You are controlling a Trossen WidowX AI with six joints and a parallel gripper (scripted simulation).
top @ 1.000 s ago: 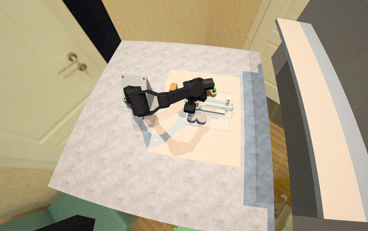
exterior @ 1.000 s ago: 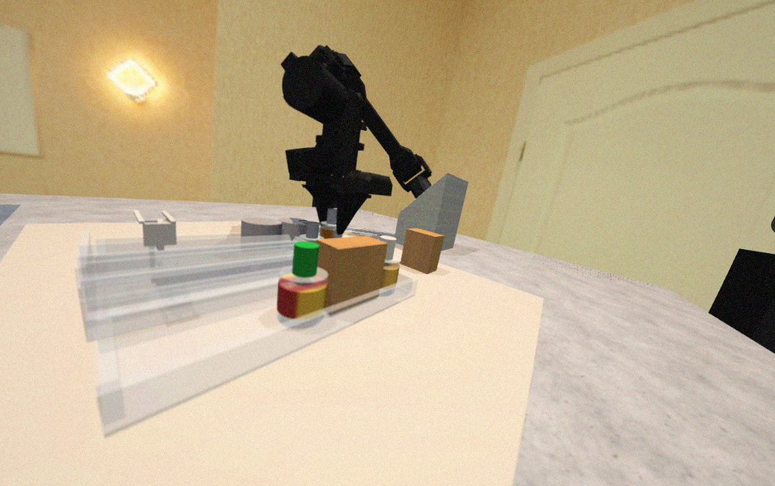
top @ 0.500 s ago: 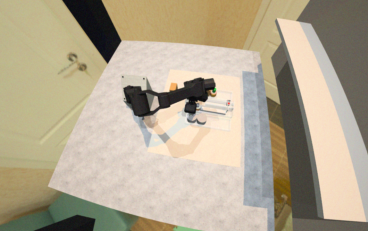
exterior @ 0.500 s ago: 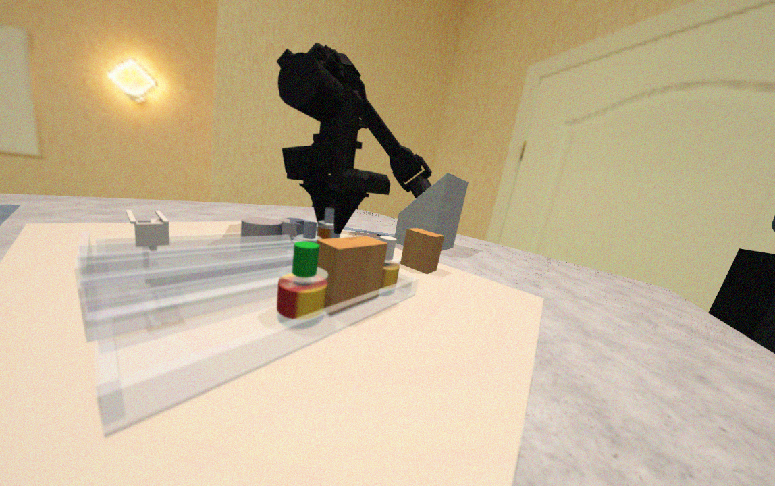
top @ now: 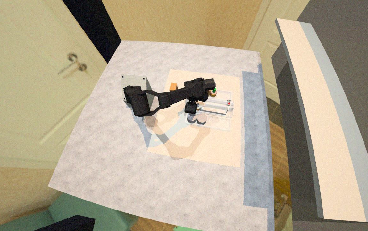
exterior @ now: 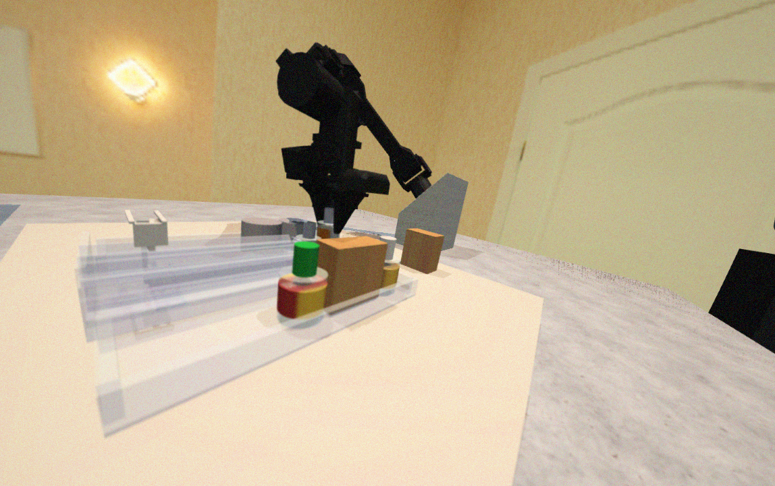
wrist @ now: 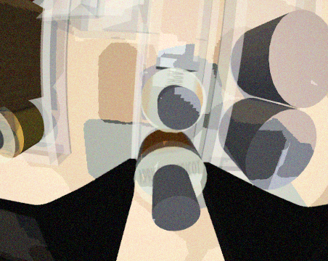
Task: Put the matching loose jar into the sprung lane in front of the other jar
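Now: the brown box 8 cm ahead of my gripper tip, 12 cm to the left of it and 1 cm below it. Also, from my gripper tip: clear sprung lane: 15 cm ahead, 1 cm to the left, 3 cm below; grey pusher plate: 15 cm ahead, 1 cm to the left.
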